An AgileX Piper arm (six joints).
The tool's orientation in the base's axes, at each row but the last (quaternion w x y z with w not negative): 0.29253, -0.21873, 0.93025, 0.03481; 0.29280, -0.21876, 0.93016, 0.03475; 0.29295, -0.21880, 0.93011, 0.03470; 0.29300, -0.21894, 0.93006, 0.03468; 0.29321, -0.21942, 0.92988, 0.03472; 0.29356, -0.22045, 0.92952, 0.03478; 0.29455, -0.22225, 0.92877, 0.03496; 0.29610, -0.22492, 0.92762, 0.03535; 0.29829, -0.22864, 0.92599, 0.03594; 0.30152, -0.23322, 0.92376, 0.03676; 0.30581, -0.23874, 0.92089, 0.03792; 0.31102, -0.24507, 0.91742, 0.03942; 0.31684, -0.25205, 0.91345, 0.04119
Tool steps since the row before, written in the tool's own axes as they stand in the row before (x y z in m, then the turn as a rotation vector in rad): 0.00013, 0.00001, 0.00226, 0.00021, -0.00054, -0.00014; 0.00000, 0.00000, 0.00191, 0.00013, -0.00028, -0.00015; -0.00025, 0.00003, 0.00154, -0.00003, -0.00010, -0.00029; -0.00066, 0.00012, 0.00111, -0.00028, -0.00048, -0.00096; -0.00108, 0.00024, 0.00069, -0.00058, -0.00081, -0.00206; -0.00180, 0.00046, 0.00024, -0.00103, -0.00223, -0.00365; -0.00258, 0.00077, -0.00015, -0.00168, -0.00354, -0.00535; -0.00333, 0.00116, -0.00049, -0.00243, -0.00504, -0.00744; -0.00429, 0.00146, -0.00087, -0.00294, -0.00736, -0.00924; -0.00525, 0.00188, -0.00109, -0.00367, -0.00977, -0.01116; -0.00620, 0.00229, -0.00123, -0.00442, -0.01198, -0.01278; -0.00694, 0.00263, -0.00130, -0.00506, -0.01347, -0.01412; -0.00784, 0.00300, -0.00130, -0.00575, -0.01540, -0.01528
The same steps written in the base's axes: 0.00110, 0.00039, -0.00194, 0.00000, -0.00060, 0.00003; 0.00101, 0.00037, -0.00158, -0.00006, -0.00033, 0.00007; 0.00099, 0.00042, -0.00113, -0.00009, -0.00013, 0.00026; 0.00102, 0.00058, -0.00055, -0.00010, -0.00051, 0.00098; 0.00105, 0.00077, 0.00002, -0.00032, -0.00090, 0.00208; 0.00124, 0.00116, 0.00078, -0.00022, -0.00232, 0.00373; 0.00146, 0.00167, 0.00152, -0.00009, -0.00357, 0.00559; 0.00164, 0.00226, 0.00221, 0.00000, -0.00503, 0.00783; 0.00196, 0.00285, 0.00305, 0.00043, -0.00726, 0.00976; 0.00228, 0.00359, 0.00377, 0.00100, -0.00951, 0.01192; 0.00260, 0.00434, 0.00443, 0.00167, -0.01150, 0.01384; 0.00280, 0.00496, 0.00493, 0.00208, -0.01283, 0.01541; 0.00308, 0.00571, 0.00548, 0.00283, -0.01448, 0.01691
